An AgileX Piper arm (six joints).
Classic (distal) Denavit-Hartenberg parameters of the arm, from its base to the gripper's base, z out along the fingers. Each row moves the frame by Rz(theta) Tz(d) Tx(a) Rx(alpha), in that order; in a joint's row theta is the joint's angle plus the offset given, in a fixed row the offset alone. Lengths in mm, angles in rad.
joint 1: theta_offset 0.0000, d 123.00, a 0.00, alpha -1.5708
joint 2: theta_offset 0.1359, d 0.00, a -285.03, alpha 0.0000
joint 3: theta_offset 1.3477, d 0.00, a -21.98, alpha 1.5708
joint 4: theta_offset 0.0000, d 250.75, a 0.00, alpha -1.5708
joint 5: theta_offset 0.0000, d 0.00, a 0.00, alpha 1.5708
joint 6: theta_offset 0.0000, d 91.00, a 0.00, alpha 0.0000
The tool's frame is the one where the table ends.
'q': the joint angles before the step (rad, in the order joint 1, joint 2, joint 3, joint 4, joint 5, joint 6). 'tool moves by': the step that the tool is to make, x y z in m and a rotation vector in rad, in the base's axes. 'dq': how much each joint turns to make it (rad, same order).
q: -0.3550, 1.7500, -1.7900, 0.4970, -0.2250, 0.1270
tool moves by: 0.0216, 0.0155, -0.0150, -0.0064, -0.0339, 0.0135
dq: 0.0601, 0.0519, 0.0002, 0.0001, -0.0982, -0.0001
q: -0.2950, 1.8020, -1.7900, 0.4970, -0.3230, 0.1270
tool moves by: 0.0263, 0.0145, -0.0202, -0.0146, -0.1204, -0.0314
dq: 0.0659, 0.0929, -0.0168, -0.0022, -0.2191, 0.0172
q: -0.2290, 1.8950, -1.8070, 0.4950, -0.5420, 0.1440
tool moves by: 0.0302, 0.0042, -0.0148, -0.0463, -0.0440, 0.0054
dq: 0.0220, 0.1240, -0.1158, -0.0551, -0.0621, 0.0231
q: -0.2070, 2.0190, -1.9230, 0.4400, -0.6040, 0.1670
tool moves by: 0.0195, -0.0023, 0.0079, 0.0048, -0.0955, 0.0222
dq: 0.0031, 0.1149, -0.1998, -0.0039, 0.0009, 0.0348
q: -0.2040, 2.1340, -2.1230, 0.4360, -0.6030, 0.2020
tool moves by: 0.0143, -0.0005, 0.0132, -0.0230, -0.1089, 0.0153
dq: 0.0030, 0.1341, -0.2650, -0.0032, 0.0230, 0.0052
